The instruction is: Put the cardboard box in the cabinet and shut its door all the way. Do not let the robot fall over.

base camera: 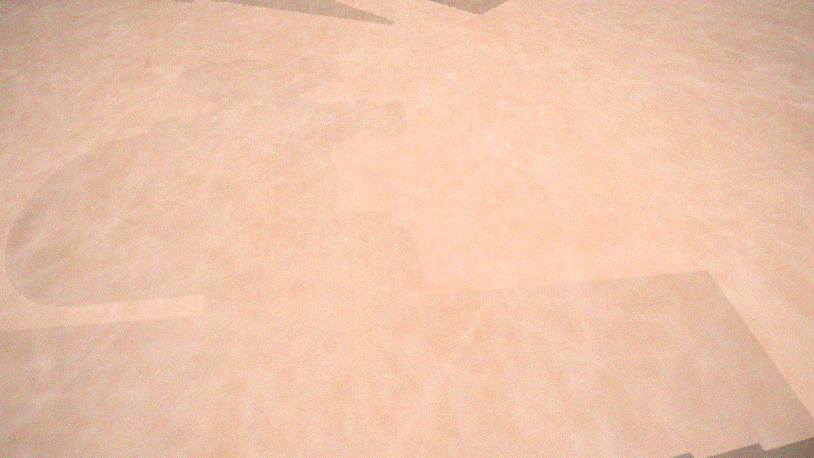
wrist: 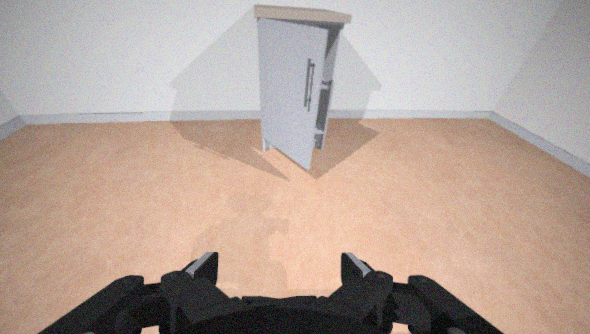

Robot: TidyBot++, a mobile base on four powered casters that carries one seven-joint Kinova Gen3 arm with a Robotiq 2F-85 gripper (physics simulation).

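Frame: origin at the arm's base, x ahead, y left, z up, level; centimetres.
Where they show: gripper, between the fingertips: (wrist: 280,266).
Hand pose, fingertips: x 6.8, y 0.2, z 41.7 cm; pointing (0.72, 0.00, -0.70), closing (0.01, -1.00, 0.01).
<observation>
Each offset is from my fingertips to the top centre of the thing. "pt": to the spot under its first point. Level surfaces: height alone.
The cabinet (wrist: 302,15) stands against the far wall in the wrist view, with a light wood top and legs. Its pale door @(pt dx +107.4, dy +0.5, dz -22.7 cm) (wrist: 285,85) is hinged on the left and stands partly open, with a gap along the right side that shows a strip of the inside and shelf edges. A dark bar handle @(pt dx +90.4, dy -9.9, dz -16.2 cm) (wrist: 308,84) is near the door's right edge. My gripper (wrist: 280,266) is open and empty, well in front of the cabinet and above the floor. The cardboard box does not show in either view; most of the cabinet's inside is hidden behind the door.
The wooden floor @(dz -81.4 cm) (wrist: 125,200) (base camera: 569,170) shows in both views, with shadows of the robot and cabinet on it. A white wall (wrist: 125,50) with a pale baseboard (wrist: 425,114) runs behind the cabinet, and side walls meet it at left and right corners.
</observation>
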